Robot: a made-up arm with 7 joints. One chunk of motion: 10 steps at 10 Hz.
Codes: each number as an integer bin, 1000 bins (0 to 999) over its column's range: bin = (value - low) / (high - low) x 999, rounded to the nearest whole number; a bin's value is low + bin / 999 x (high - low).
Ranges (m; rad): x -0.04..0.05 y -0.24..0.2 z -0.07..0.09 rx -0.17..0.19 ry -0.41..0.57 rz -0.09..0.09
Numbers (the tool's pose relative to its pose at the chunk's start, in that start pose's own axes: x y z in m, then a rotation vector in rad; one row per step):
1: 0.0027 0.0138 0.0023 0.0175 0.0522 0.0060
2: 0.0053 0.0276 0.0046 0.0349 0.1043 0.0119
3: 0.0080 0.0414 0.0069 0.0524 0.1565 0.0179
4: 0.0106 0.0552 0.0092 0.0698 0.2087 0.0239
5: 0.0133 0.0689 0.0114 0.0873 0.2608 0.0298
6: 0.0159 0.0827 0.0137 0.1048 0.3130 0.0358
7: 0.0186 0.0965 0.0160 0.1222 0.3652 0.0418
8: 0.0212 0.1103 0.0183 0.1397 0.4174 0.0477
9: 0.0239 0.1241 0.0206 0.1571 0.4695 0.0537
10: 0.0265 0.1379 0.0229 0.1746 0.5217 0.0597
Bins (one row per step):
1: 474 576 451 520 471 533
2: 503 608 466 569 524 566
3: 533 639 480 617 577 599
4: 562 670 495 665 631 632
5: 592 701 508 714 684 665
6: 620 733 523 763 737 698
7: 650 764 537 811 790 731
8: 679 795 551 859 843 764
9: 709 827 566 908 897 798
10: 738 858 580 956 950 831

